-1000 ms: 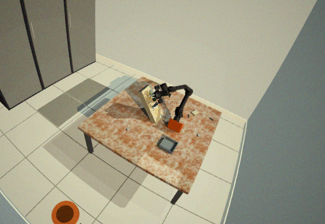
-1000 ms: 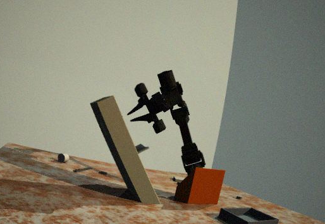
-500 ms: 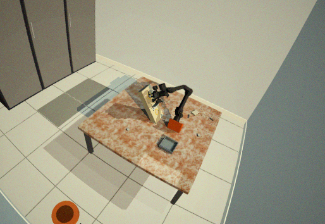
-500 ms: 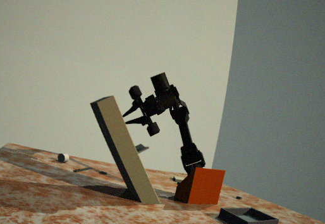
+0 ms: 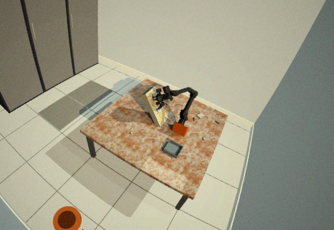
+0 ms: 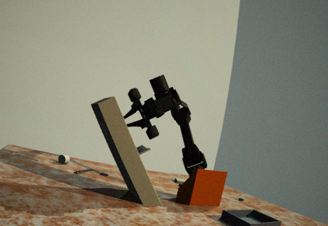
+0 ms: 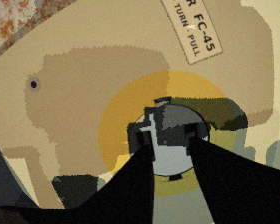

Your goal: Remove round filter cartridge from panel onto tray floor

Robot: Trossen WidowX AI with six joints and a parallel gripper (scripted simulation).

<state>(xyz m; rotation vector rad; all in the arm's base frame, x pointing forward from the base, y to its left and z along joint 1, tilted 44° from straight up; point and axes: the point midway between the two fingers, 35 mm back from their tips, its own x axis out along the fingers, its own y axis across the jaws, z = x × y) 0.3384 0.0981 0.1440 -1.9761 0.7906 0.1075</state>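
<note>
The round grey filter cartridge lies 2 cm ahead of my gripper tip and 1 cm below it. From my gripper tip the other things lie so: tan service panel: 3 cm behind, 9 cm below; dark tray: 40 cm behind, 32 cm to the left, 25 cm below.
</note>
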